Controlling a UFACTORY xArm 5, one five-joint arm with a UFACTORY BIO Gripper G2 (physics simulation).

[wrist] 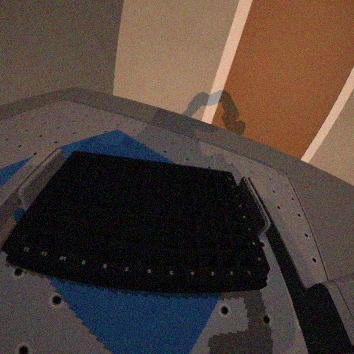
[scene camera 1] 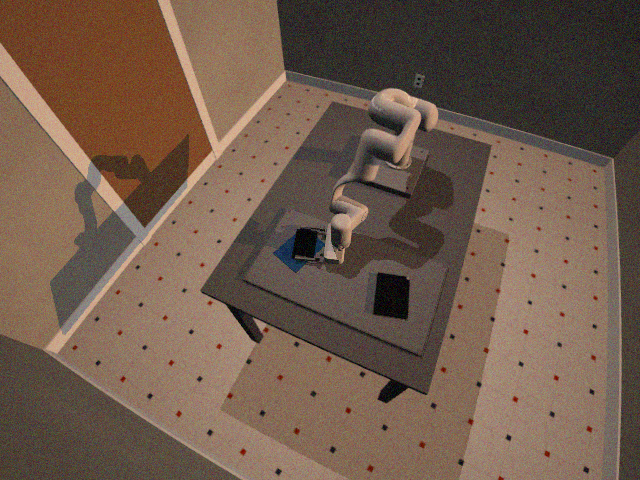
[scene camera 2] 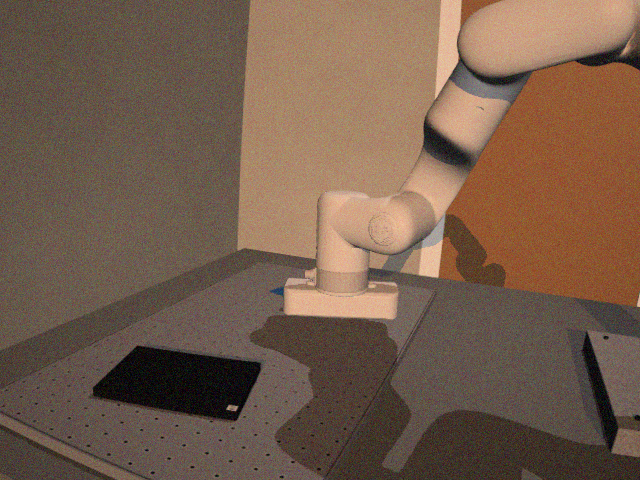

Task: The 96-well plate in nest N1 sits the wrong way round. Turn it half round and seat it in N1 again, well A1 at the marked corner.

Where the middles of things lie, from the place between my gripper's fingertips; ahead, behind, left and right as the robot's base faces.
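My gripper: 30 mm to the right of the black 96-well plate (wrist: 114, 221), 10 mm above it. Counted from my hand: flat blue rectangle (wrist: 110, 313), 10 mm to the left, 20 mm ahead, 20 mm below; flat black nest (scene camera 2: 176, 381), 400 mm to the left, 120 mm ahead, 10 mm below.
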